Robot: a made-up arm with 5 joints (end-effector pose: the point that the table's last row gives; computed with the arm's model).
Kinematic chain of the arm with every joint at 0, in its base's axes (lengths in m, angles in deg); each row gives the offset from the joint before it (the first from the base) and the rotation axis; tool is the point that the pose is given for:
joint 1: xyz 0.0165 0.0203 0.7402 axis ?
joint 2: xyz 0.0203 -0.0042 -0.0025 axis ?
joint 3: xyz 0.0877 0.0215 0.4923 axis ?
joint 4: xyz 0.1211 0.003 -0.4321 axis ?
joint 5: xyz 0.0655 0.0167 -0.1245 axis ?
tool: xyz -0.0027 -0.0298 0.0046
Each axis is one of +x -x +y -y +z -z.
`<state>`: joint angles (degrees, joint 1 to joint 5).
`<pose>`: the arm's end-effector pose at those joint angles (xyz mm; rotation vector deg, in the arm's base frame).
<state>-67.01 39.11 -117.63 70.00 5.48</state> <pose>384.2 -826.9 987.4 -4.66 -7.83 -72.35</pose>
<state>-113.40 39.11 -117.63 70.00 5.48</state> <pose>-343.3 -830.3 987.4 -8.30 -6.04 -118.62</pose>
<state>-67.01 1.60 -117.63 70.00 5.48</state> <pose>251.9 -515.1 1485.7 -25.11 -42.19 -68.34</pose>
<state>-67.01 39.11 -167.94 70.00 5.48</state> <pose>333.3 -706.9 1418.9 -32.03 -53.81 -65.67</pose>
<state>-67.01 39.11 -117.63 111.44 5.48</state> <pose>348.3 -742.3 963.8 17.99 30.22 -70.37</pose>
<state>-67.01 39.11 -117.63 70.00 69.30</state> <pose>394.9 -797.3 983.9 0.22 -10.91 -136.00</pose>
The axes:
joint 1: +z
joint 2: +y
joint 3: +y
joint 4: +y
joint 5: -z

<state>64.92 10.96 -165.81 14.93 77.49</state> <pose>123.7 327.6 1761.8 132.59 -45.12 -5.59</pose>
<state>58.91 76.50 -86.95 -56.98 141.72</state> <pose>400.5 777.3 363.8 71.83 13.07 -72.36</pose>
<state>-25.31 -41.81 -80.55 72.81 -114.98</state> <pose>226.2 -26.7 1490.2 -51.43 -18.57 83.53</pose>
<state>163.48 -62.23 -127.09 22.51 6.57</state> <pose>584.2 -156.1 1581.7 175.57 -15.28 19.96</pose>
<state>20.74 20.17 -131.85 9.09 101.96</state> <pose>690.6 324.5 1503.9 95.95 -52.42 -57.03</pose>
